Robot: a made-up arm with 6 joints. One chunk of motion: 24 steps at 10 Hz.
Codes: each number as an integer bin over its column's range. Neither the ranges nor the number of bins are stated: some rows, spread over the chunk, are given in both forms.
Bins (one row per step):
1: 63 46 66 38 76 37
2: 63 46 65 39 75 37
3: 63 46 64 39 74 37
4: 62 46 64 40 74 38
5: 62 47 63 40 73 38
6: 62 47 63 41 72 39
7: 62 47 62 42 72 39
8: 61 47 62 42 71 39
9: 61 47 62 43 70 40
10: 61 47 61 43 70 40
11: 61 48 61 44 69 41
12: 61 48 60 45 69 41
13: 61 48 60 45 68 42
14: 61 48 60 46 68 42
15: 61 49 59 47 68 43
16: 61 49 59 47 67 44
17: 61 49 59 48 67 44
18: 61 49 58 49 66 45
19: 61 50 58 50 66 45
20: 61 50 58 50 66 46
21: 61 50 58 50 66 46
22: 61 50 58 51 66 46
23: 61 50 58 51 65 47
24: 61 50 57 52 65 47
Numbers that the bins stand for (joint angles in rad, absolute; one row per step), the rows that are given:
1: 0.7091 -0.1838 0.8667 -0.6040 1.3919 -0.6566
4: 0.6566 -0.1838 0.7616 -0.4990 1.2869 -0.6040
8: 0.6040 -0.1313 0.6566 -0.3939 1.1293 -0.5515
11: 0.6040 -0.0788 0.6040 -0.2889 1.0242 -0.4465
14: 0.6040 -0.0788 0.5515 -0.1838 0.9717 -0.3939
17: 0.6040 -0.0263 0.4990 -0.0788 0.9192 -0.2889
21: 0.6040 0.0263 0.4465 0.0263 0.8667 -0.1838
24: 0.6040 0.0263 0.3939 0.1313 0.8141 -0.1313
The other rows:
2: 0.7091 -0.1838 0.8141 -0.5515 1.3394 -0.6566
3: 0.7091 -0.1838 0.7616 -0.5515 1.2869 -0.6566
5: 0.6566 -0.1313 0.7091 -0.4990 1.2343 -0.6040
6: 0.6566 -0.1313 0.7091 -0.4465 1.1818 -0.5515
7: 0.6566 -0.1313 0.6566 -0.3939 1.1818 -0.5515
9: 0.6040 -0.1313 0.6566 -0.3414 1.0768 -0.4990
10: 0.6040 -0.1313 0.6040 -0.3414 1.0768 -0.4990
12: 0.6040 -0.0788 0.5515 -0.2364 1.0242 -0.4465
13: 0.6040 -0.0788 0.5515 -0.2364 0.9717 -0.3939
15: 0.6040 -0.0263 0.4990 -0.1313 0.9717 -0.3414
16: 0.6040 -0.0263 0.4990 -0.1313 0.9192 -0.2889
18: 0.6040 -0.0263 0.4465 -0.0263 0.8667 -0.2364
19: 0.6040 0.0263 0.4465 0.0263 0.8667 -0.2364
20: 0.6040 0.0263 0.4465 0.0263 0.8667 -0.1838
22: 0.6040 0.0263 0.4465 0.0788 0.8667 -0.1838
23: 0.6040 0.0263 0.4465 0.0788 0.8141 -0.1313

